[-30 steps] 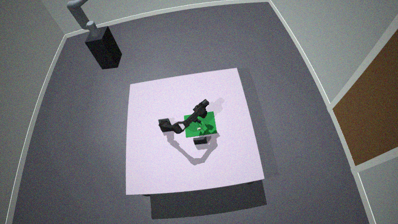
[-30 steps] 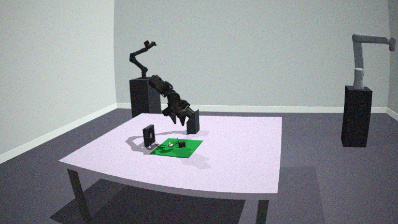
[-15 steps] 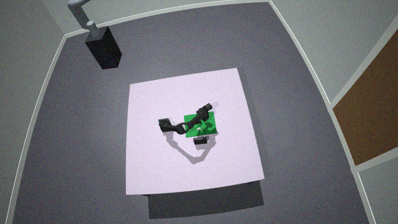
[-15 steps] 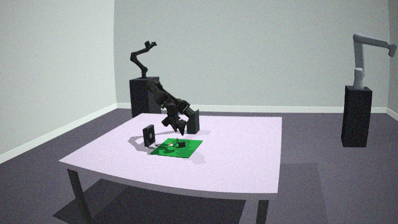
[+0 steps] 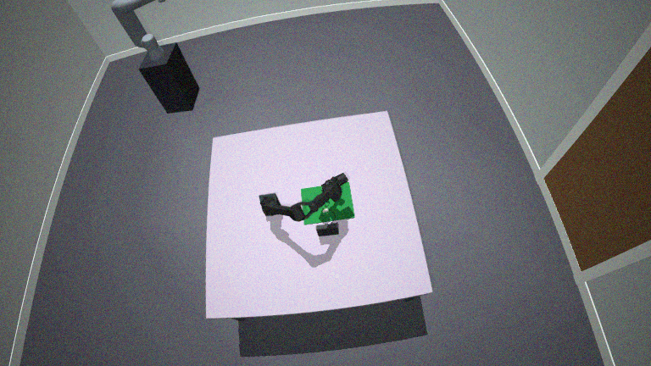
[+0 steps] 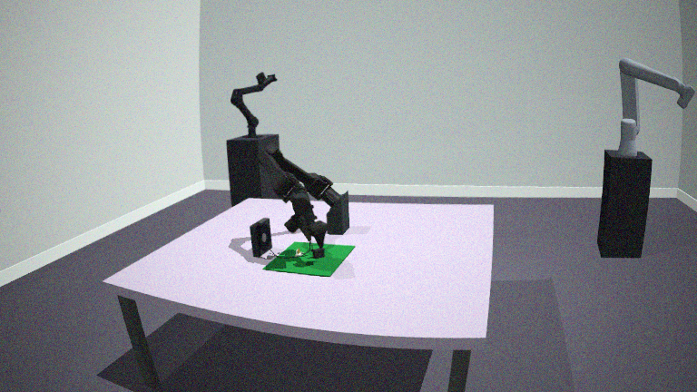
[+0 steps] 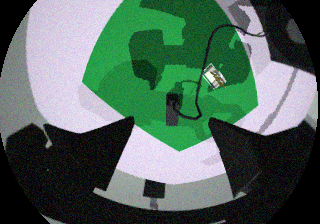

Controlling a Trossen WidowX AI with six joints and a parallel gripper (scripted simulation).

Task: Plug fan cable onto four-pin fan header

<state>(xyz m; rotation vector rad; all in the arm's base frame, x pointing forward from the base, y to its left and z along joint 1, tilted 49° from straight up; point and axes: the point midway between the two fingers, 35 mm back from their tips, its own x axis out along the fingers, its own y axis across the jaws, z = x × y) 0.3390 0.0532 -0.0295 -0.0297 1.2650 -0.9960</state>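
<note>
Now: the dark plug 40 mm below my gripper tip, 10 mm to the left of it and 10 mm behind it. Round my gripper tip: four-pin header: 70 mm to the right, 60 mm below, 10 mm behind; green board: 70 mm below, 20 mm to the right; black fan: 220 mm to the right, 10 mm ahead.
</note>
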